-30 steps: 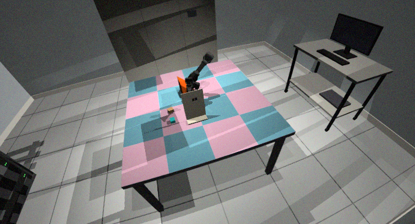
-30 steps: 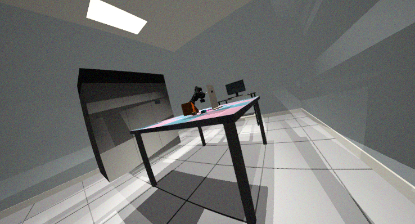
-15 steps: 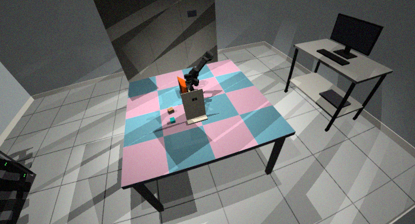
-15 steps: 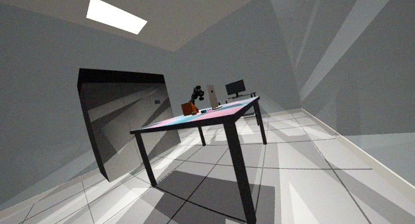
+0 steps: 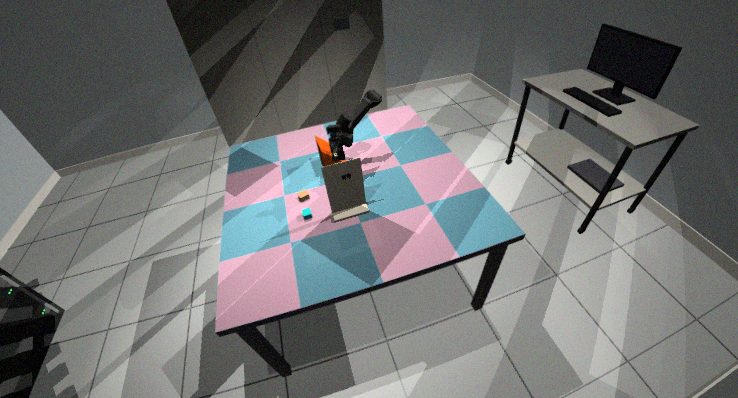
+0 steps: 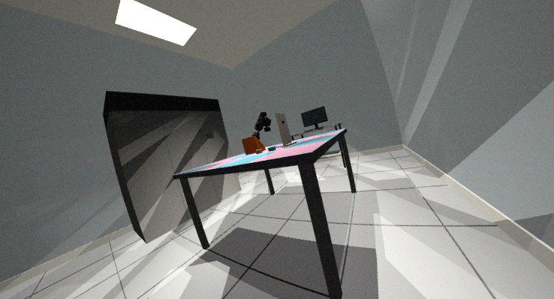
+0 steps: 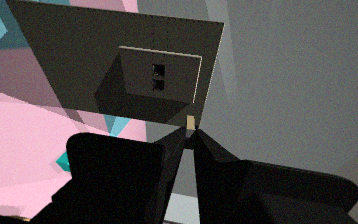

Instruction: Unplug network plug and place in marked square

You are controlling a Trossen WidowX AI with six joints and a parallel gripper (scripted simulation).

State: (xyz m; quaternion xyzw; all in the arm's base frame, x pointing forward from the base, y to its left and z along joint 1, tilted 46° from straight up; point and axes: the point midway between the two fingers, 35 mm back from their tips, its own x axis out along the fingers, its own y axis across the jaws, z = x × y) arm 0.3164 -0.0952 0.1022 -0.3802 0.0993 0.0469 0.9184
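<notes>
Right now the magenta marked square is 26 cm below my gripper tip, 4 cm behind it and 2 cm to the left of it. Round my gripper tip: brown block 25 cm below, 20 cm to the right, 5 cm behind; upright panel 13 cm below, 11 cm ahead, 2 cm to the left; network plug right at my gripper tip.
</notes>
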